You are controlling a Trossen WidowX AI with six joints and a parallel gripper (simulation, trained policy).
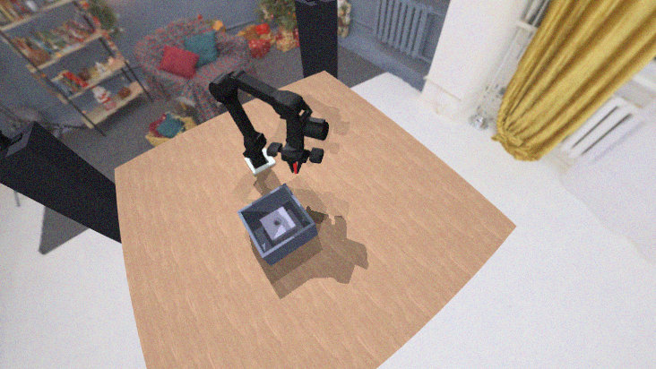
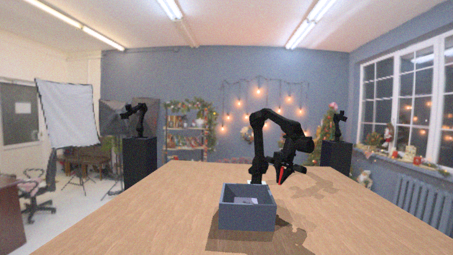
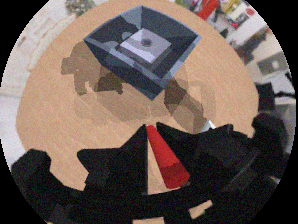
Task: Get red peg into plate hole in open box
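My gripper tip is 150 mm to the left of the light grey plate, 110 mm short of it and 50 mm above it. The rest, counted from my gripper tip: blue-grey box (150 mm to the right, 110 mm ahead, 70 mm below); red peg (30 mm above, 10 mm to the left, 10 mm behind).
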